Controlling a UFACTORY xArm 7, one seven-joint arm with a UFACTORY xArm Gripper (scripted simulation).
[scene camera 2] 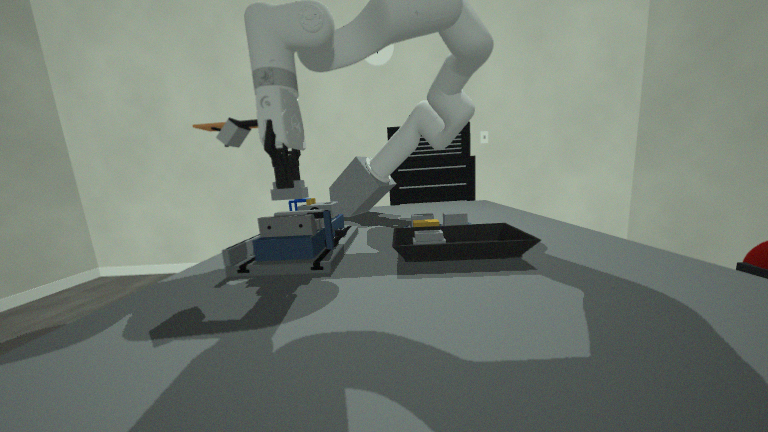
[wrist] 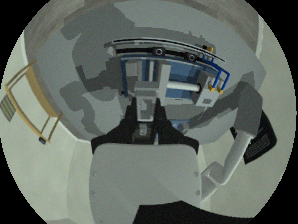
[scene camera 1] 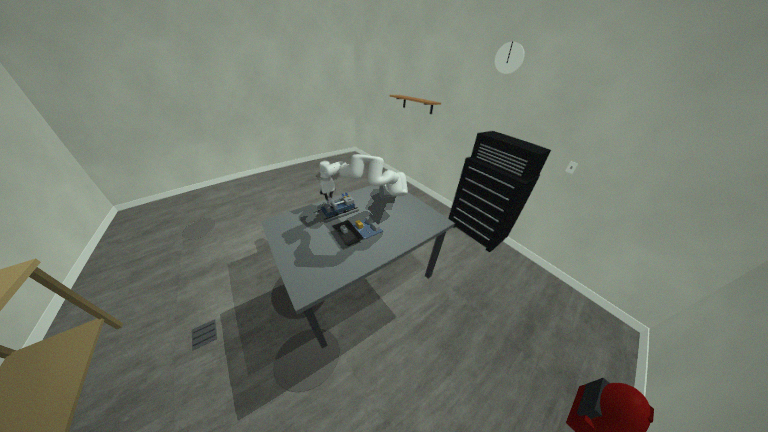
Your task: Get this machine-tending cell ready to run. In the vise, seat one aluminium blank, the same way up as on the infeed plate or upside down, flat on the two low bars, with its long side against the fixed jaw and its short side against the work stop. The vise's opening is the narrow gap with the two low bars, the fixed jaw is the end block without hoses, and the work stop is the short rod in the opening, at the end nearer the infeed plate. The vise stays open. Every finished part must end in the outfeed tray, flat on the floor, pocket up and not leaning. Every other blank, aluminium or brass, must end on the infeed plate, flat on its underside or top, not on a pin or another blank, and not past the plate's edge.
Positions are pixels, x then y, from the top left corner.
Scene:
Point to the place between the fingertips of the gripper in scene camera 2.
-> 289,187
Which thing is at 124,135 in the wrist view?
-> The gripper.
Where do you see a vise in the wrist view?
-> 180,72

